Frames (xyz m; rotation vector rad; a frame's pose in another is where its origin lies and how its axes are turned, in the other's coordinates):
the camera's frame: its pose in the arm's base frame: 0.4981 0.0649 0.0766 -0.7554 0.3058 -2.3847
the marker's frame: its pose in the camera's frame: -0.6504 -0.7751 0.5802 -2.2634 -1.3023 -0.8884
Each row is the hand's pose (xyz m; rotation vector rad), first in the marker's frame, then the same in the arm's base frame.
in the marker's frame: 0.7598 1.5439 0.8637 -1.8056 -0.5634 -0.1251
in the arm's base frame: -0.3216 -0.2938 1.2108 0.3717 -0.8721 -1.2886
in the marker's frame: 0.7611 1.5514 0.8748 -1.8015 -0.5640 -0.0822
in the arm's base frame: -0.3310 -0.3031 1.2082 0.3558 -0.9064 -1.2720
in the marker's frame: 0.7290 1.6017 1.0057 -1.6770 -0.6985 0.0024
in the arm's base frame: -0.4328 -0.3719 1.1333 0.4182 -1.0750 -1.3166
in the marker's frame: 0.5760 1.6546 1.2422 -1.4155 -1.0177 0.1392
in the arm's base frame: -0.6298 -0.4199 0.9308 0.5372 -1.4147 -1.4670
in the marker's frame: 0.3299 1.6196 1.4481 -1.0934 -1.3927 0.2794
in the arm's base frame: -0.7878 -0.3662 0.6545 0.6464 -1.8087 -1.6724
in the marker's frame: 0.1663 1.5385 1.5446 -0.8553 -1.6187 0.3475
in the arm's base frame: -0.8317 -0.2958 0.4653 0.7301 -2.0584 -1.8086
